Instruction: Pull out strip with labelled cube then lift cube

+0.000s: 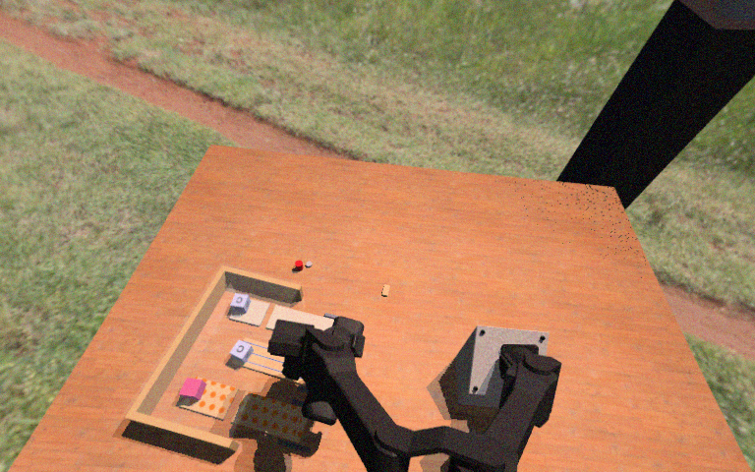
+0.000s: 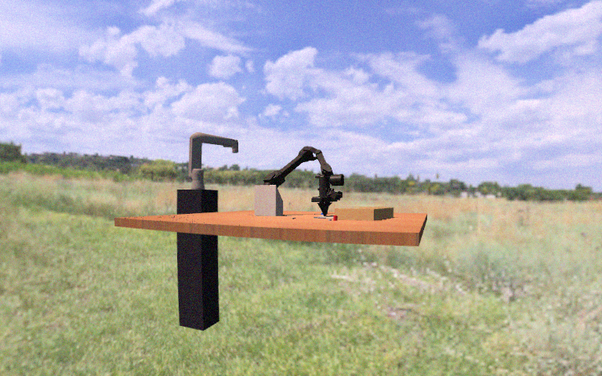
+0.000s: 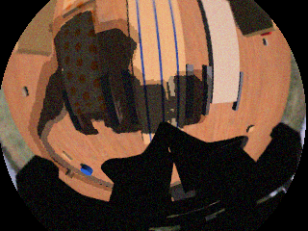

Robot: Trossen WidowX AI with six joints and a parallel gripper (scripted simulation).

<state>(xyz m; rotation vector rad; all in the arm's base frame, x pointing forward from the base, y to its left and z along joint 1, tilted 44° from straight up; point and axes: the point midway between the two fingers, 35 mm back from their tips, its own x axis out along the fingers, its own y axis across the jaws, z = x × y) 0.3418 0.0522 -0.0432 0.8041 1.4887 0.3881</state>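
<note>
My gripper tip is now 9 cm short of the blue-striped strip and 2 cm to the left of it. From my gripper tip the other things lie so: orange-dotted strip: 12 cm ahead, 7 cm to the left; then red piece: 27 cm to the right, 11 cm ahead, 1 cm above; then plain beige strip: 12 cm to the right, 8 cm ahead.
</note>
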